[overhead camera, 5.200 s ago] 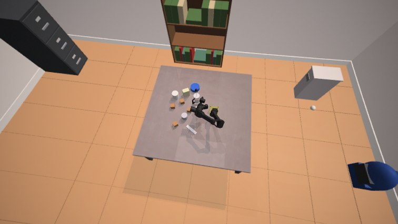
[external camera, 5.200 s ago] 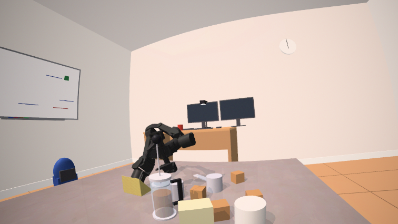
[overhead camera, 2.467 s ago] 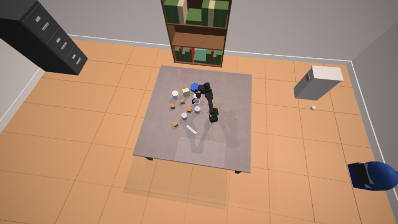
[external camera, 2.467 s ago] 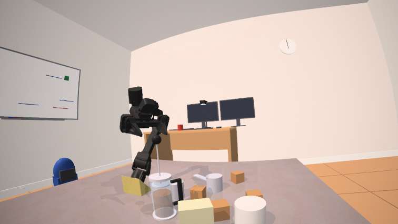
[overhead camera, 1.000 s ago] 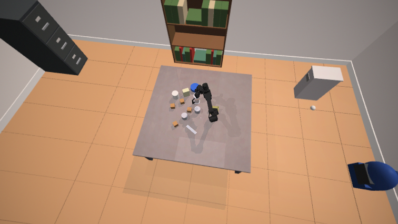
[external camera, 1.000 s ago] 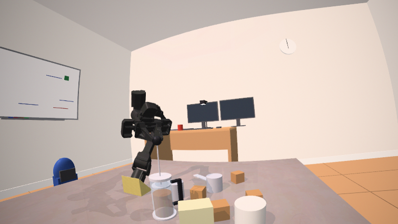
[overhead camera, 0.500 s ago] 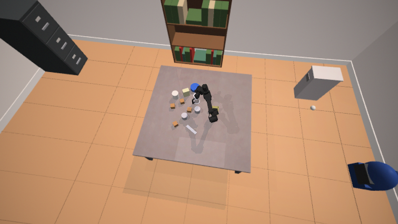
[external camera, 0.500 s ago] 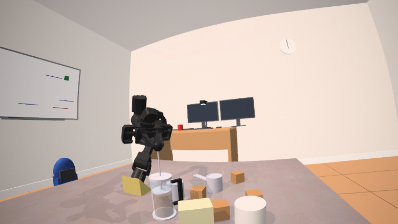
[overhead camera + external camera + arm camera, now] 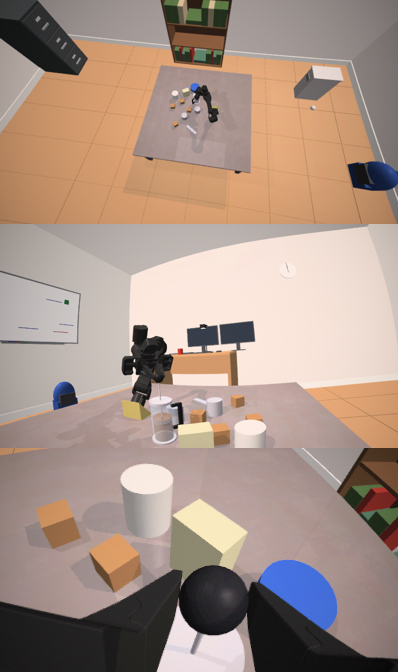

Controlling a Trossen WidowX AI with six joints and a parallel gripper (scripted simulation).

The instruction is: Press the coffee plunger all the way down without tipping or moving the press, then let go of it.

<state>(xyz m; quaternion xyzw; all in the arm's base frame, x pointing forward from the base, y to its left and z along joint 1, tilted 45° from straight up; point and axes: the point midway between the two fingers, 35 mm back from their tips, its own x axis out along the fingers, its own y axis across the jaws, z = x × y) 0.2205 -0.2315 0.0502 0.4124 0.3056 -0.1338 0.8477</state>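
My gripper tip is now 20 mm to the right of the coffee press and 110 mm above it. From my gripper tip the other things lie so: blue cylinder: 30 mm ahead, 180 mm to the right, 200 mm below; then pale yellow block: 130 mm ahead, 80 mm to the right, 170 mm below; then white flat strip: 10 mm ahead, 400 mm to the left, 220 mm below.
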